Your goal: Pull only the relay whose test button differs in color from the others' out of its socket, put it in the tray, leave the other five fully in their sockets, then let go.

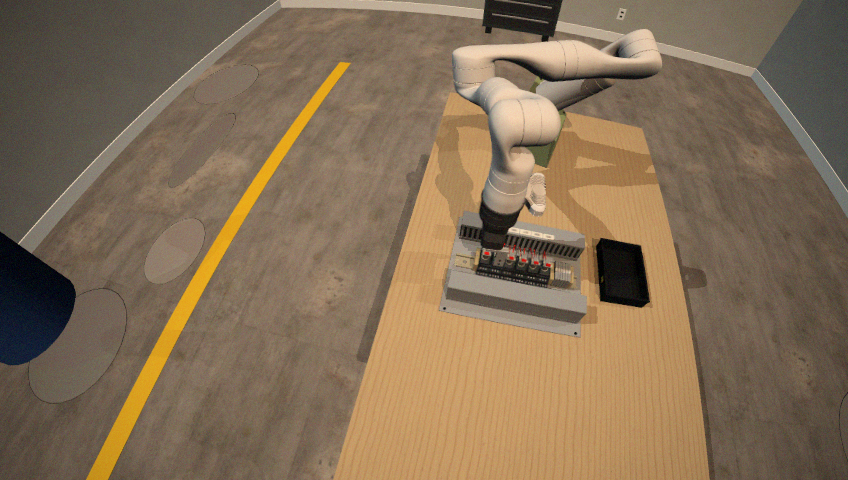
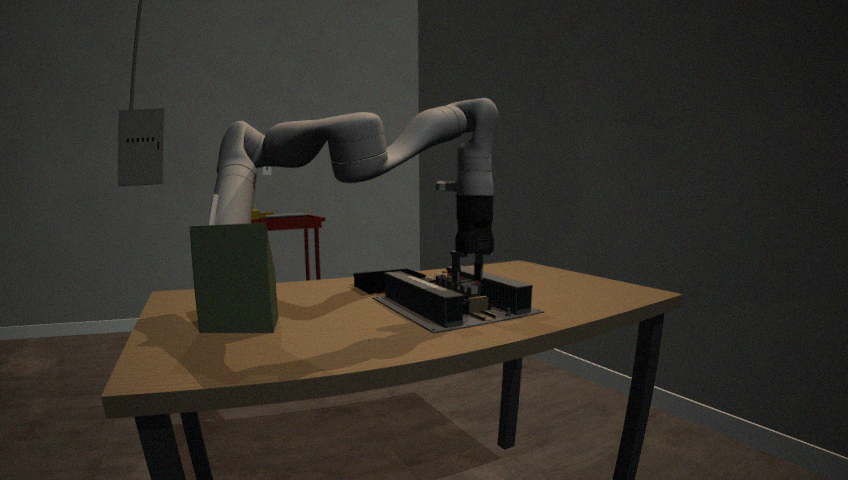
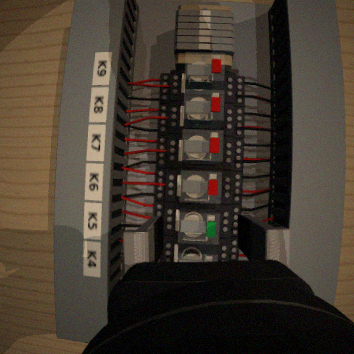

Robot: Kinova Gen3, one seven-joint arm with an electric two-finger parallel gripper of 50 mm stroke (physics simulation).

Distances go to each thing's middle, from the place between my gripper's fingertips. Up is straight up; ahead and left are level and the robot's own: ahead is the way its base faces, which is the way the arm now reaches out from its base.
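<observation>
There is the grey panel [image 1: 462, 246], and I see that it is 60 mm to the left of my hand and 70 mm below it.
</observation>
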